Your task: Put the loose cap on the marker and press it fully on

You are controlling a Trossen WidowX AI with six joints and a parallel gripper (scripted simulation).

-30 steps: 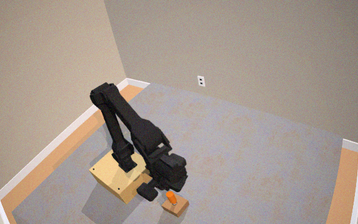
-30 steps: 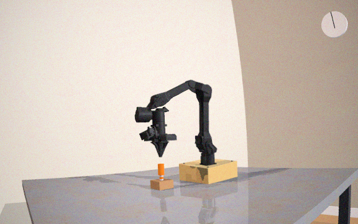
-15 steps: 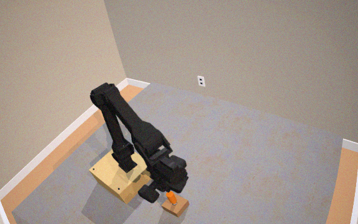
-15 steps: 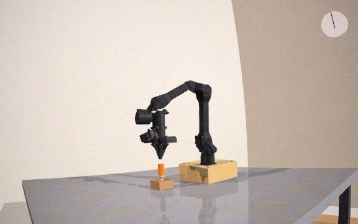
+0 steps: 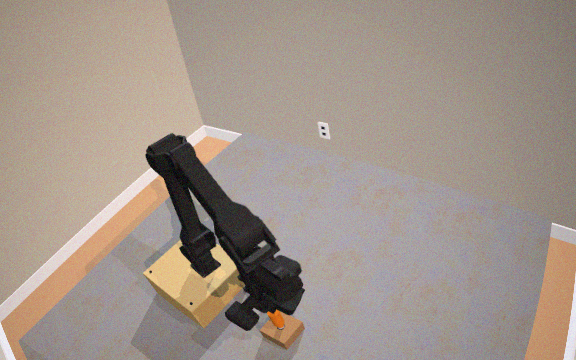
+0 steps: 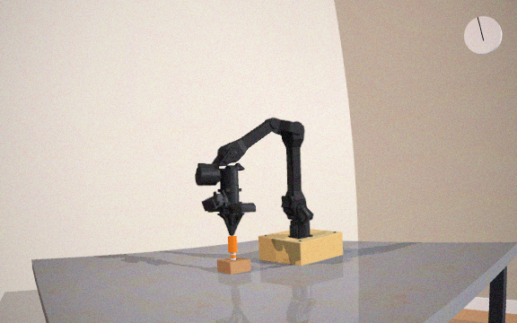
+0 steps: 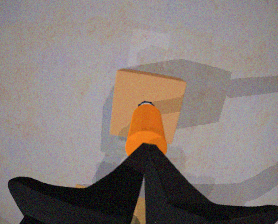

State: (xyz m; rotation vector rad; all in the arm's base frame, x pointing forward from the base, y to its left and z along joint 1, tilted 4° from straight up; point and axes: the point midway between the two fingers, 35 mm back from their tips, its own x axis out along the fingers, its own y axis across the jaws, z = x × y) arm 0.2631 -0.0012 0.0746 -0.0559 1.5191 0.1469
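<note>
My gripper tip is 30 mm above the orange cap. From my gripper tip the other things lie so: holder block (90 mm below).
</note>
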